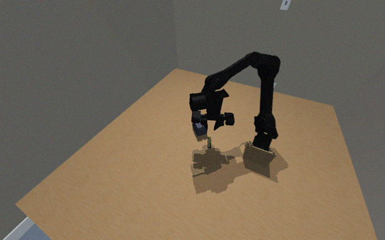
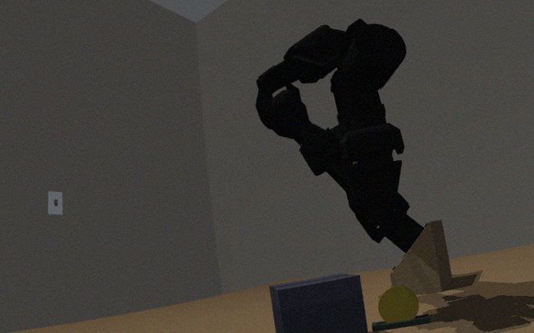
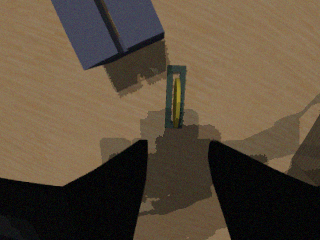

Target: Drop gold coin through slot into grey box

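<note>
Now: the gold coin 9 cm below my gripper tip.
</note>
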